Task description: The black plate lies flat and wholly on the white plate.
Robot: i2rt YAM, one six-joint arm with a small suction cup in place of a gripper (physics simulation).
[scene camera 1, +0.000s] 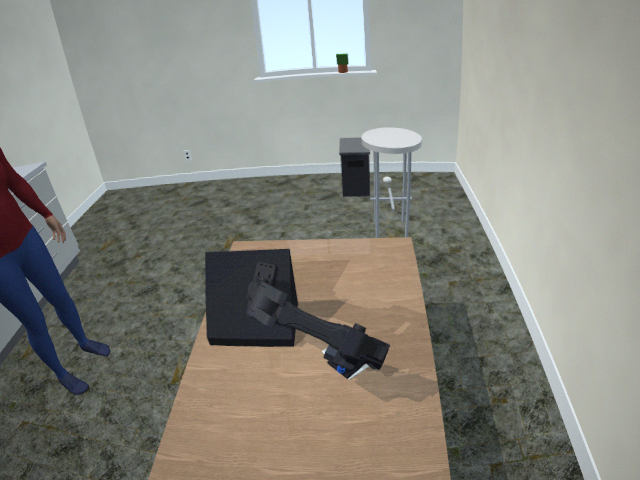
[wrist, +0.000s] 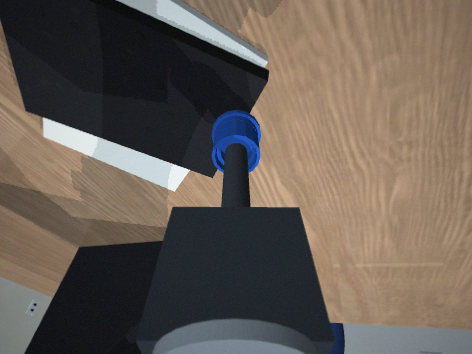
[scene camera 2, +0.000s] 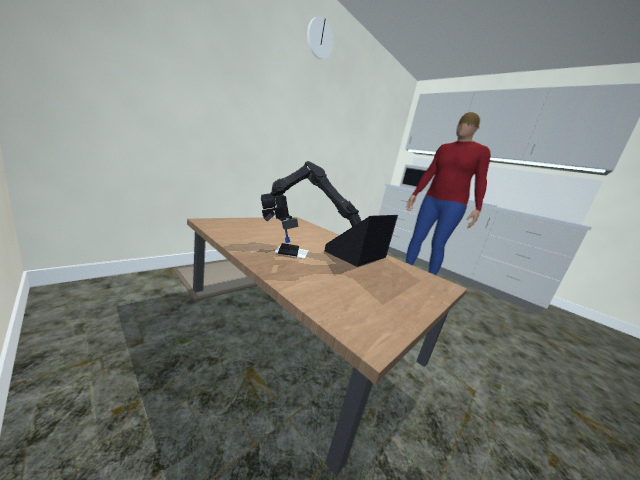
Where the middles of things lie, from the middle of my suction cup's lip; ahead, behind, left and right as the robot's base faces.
My suction cup is 70 mm to the right of the black plate (wrist: 134, 80), 30 mm above it and 20 mm short of it. Round my suction cup: white plate (wrist: 165, 174) 80 mm to the left, 30 mm below, 10 mm ahead.
